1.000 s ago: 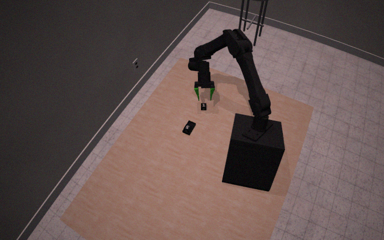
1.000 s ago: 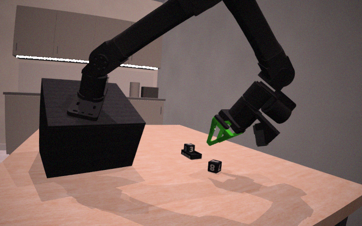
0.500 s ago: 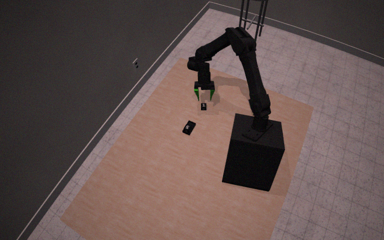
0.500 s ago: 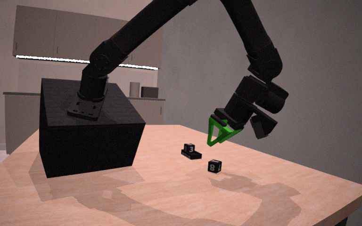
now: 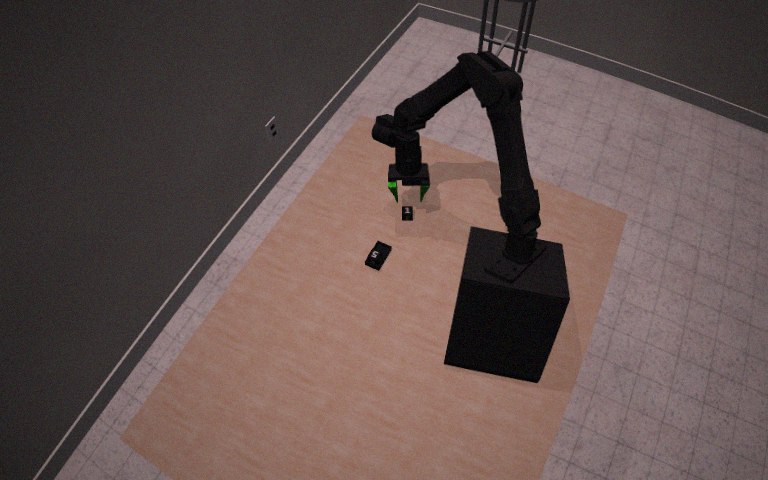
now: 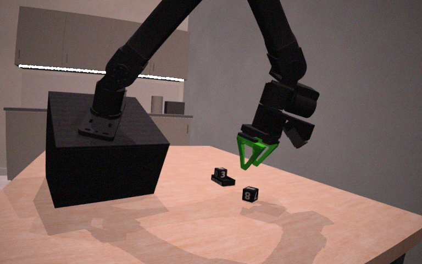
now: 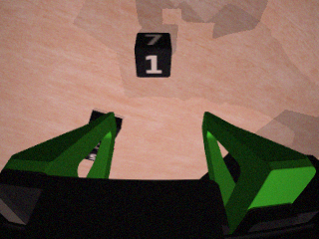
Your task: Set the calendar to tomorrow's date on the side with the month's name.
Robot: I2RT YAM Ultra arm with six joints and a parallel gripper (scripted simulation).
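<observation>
Right now the black cube is 10 mm ahead of my hand and 80 mm below it. Also, from my hand: black tray: 10 mm behind, 150 mm to the left, 80 mm below.
</observation>
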